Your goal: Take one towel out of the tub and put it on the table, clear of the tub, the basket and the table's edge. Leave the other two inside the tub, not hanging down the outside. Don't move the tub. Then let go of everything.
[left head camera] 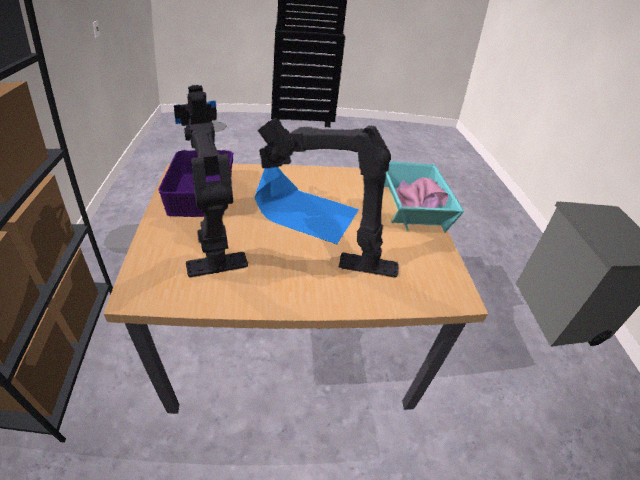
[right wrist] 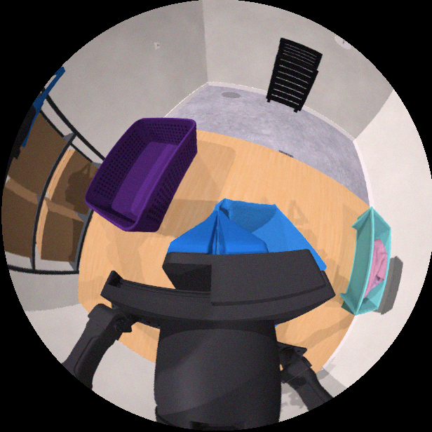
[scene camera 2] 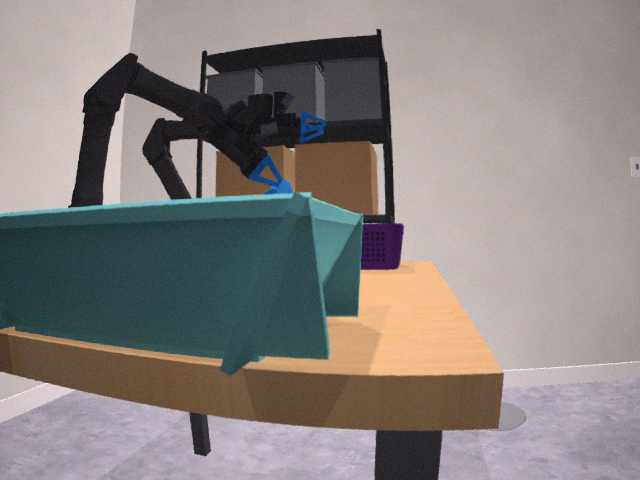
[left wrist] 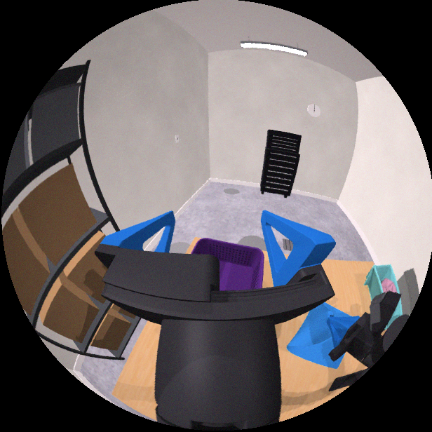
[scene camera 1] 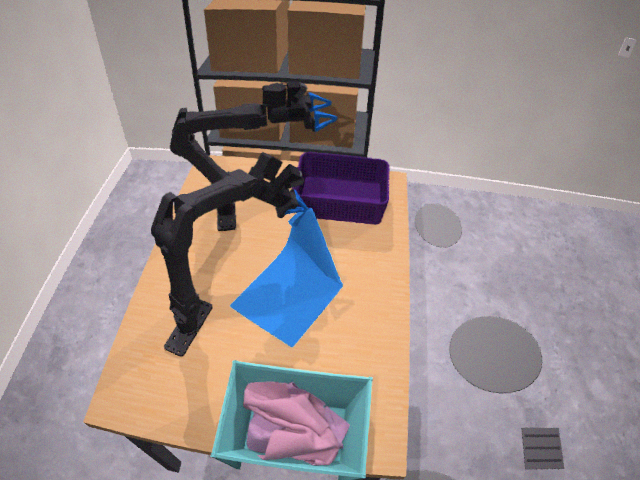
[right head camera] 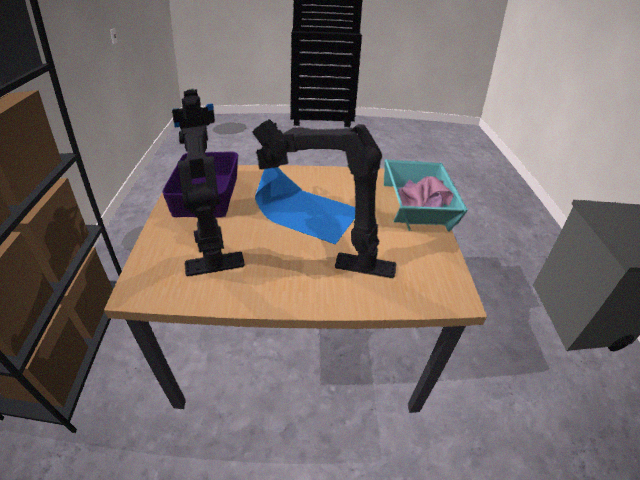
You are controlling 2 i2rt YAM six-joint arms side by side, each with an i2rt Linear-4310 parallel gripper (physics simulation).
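The blue towel (left head camera: 310,217) (right head camera: 302,214) (scene camera 1: 289,294) lies partly flat on the table (left head camera: 294,294), between tub and basket; one end is raised. My right gripper (scene camera 1: 303,208) (scene camera 2: 282,183) (right wrist: 217,215) is shut on that raised end, above the table. My left gripper (scene camera 1: 332,111) (left wrist: 217,215) is open and empty, high above the table near the basket. The teal tub (left head camera: 428,217) (scene camera 1: 223,418) (scene camera 2: 155,279) holds a pink towel (left head camera: 421,193) (scene camera 1: 294,413) with a mauve one (scene camera 1: 258,434) mostly hidden under it. Neither hangs over the rim in scene camera 1.
The purple basket (left head camera: 180,206) (scene camera 1: 341,209) (right wrist: 172,187) stands at the far left of the table in the left head camera, close to the raised end of the towel. The tub stands by the table's right edge there. A shelf unit (left head camera: 56,124) stands left of the table.
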